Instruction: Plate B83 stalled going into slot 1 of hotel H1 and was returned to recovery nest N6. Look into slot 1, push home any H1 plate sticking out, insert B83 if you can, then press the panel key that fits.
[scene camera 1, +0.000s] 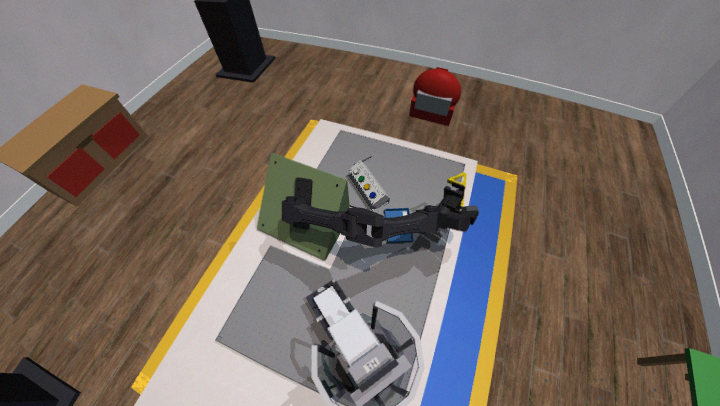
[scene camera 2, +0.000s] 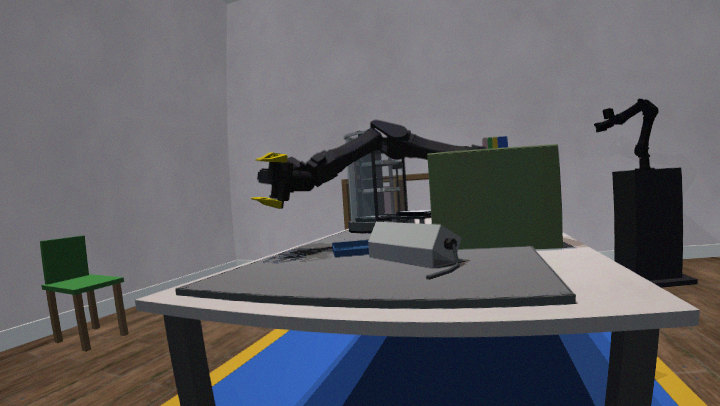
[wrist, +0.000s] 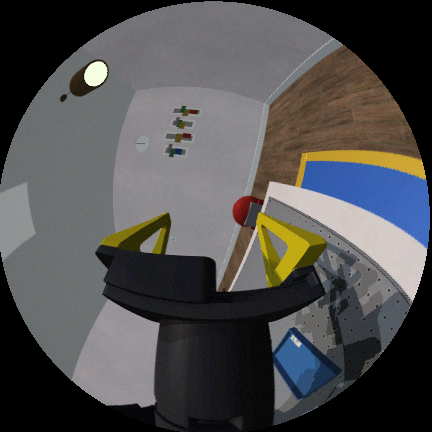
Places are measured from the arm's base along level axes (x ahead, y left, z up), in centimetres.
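Pixels of known places: gripper, fingertip midpoint: (scene camera 1: 464, 181) (scene camera 2: 254, 179) (wrist: 213, 216); arm's base at its link origin: (scene camera 1: 303, 203) (scene camera 2: 487, 190).
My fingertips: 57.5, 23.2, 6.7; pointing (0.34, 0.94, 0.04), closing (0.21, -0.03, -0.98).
Ahead of a thing's pixels: the offset from my fingertips to its top centre, as dx, dy, dz. "spot": to the spot under its first point.
My gripper (scene camera 1: 459, 189) (scene camera 2: 256, 178) (wrist: 213, 216) is open and empty, raised beyond the blue tray, well away from hotel H1. Hotel H1 (scene camera 1: 373, 365) (scene camera 2: 364, 191) is a tall, clear-sided tower with shelves at the table's far end. The inside of slot 1 cannot be made out. A white plate @(-34.4, -55.1, -13.2) (scene camera 1: 330, 305) lies on a dark nest beside the hotel; its label and the nest's are not readable. The panel @(-37.7, +0.3, -12.2) (scene camera 1: 379, 195) (scene camera 2: 403, 242) is a pale sloped box; in the first scene view its white, green, yellow and blue keys show.
A blue tray @(-20.2, -14.3, -18.9) (scene camera 1: 399, 239) (scene camera 2: 347, 248) (wrist: 306, 365) lies under the arm, near the panel. A green block (scene camera 1: 282, 176) (scene camera 2: 496, 199) stands under the arm's base. A pale curved guard @(spot: -13.8, -57.2, +18.2) (scene camera 1: 398, 313) surrounds part of the hotel. A red rounded object (scene camera 1: 437, 88) (wrist: 244, 211) stands beyond the table.
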